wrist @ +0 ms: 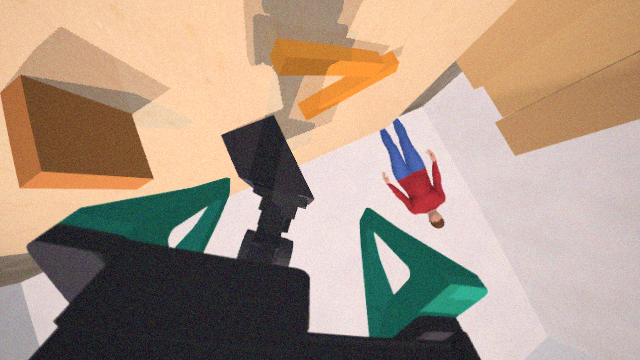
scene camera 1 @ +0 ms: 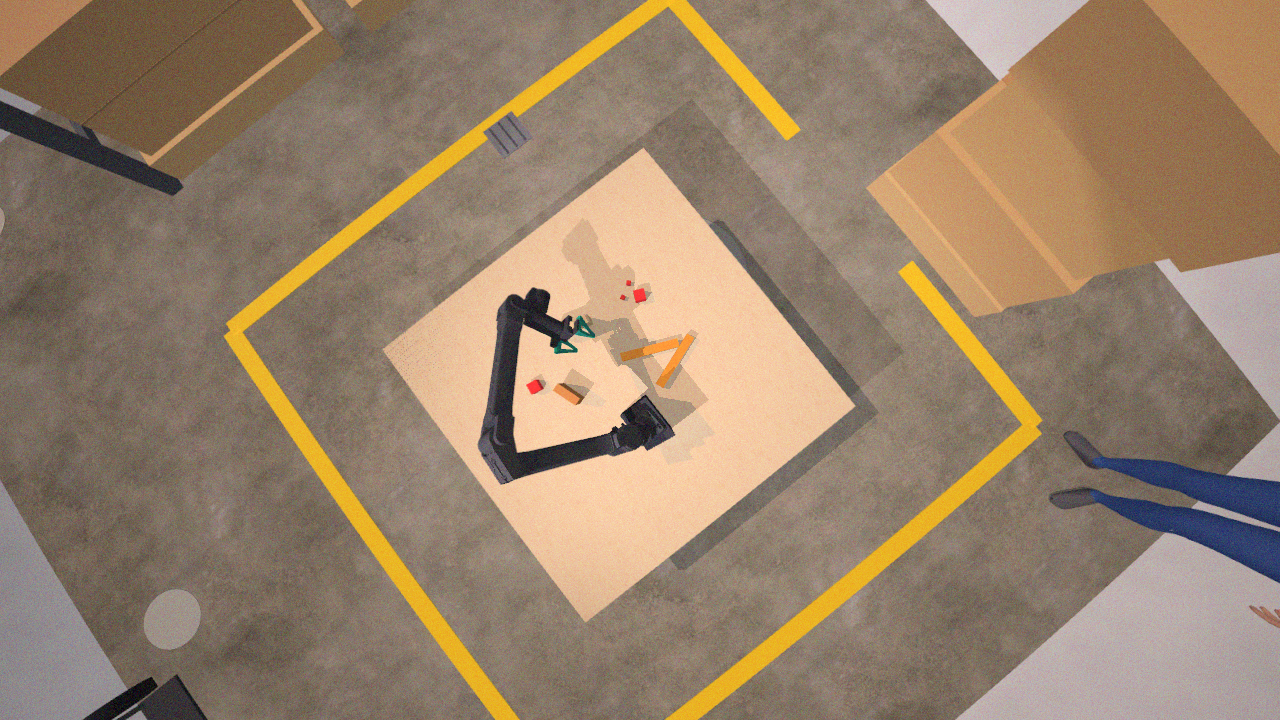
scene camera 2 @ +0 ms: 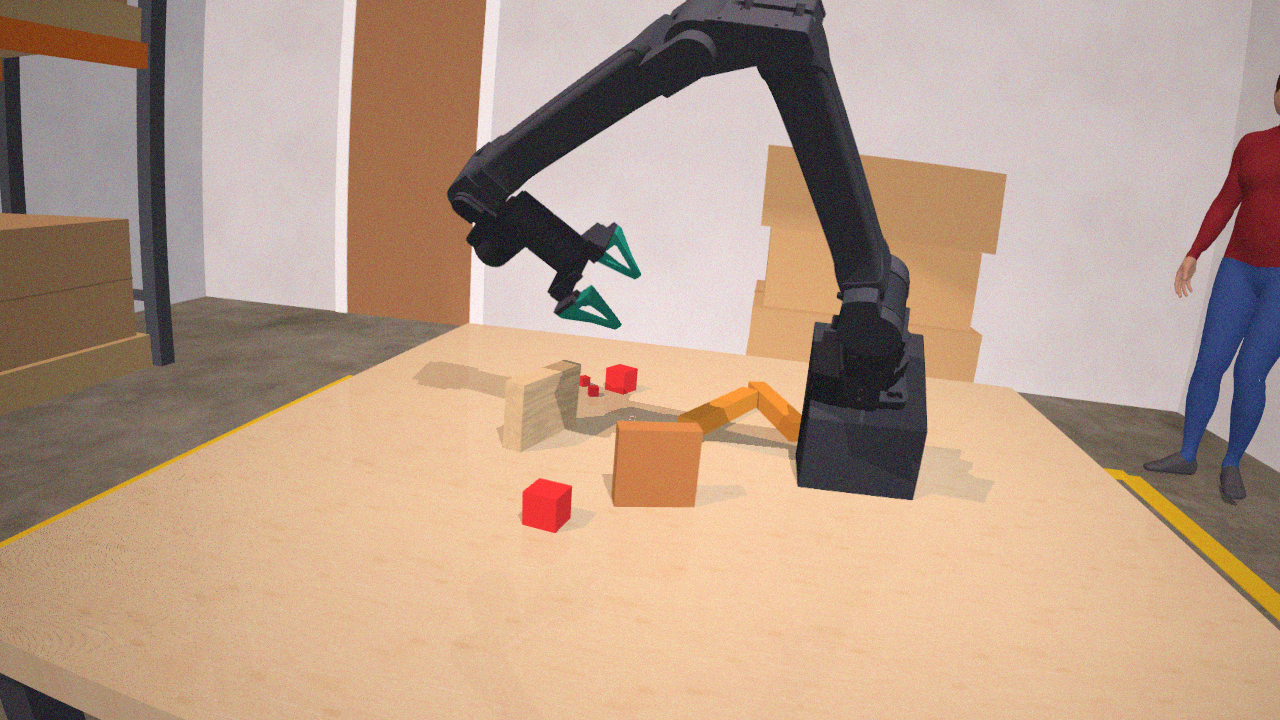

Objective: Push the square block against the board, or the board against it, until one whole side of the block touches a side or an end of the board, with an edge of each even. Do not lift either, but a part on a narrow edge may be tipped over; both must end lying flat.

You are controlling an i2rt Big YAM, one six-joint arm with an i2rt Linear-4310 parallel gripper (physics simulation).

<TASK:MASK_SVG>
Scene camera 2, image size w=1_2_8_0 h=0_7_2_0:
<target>gripper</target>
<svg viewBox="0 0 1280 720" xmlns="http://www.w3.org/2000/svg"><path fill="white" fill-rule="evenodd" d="M554 215L550 223L555 226L555 229L549 226L542 236L546 241L542 243L538 240L528 247L528 250L557 271L547 291L558 302L554 313L561 319L589 322L616 330L621 327L621 322L592 285L582 292L577 289L573 292L576 283L582 279L582 273L588 260L592 263L599 262L632 279L637 279L641 276L622 228L615 222L608 227L597 222L580 235L557 215ZM579 308L591 306L607 319ZM606 251L616 245L630 269L619 263Z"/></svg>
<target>orange-brown square block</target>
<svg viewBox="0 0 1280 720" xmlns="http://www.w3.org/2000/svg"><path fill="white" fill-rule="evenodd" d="M617 421L611 494L614 507L695 507L703 431L699 424Z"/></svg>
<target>pale wooden board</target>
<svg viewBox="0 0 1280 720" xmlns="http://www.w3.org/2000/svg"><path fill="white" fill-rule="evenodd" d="M580 363L562 360L506 380L503 447L522 452L576 424L581 375Z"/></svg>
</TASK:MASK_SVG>
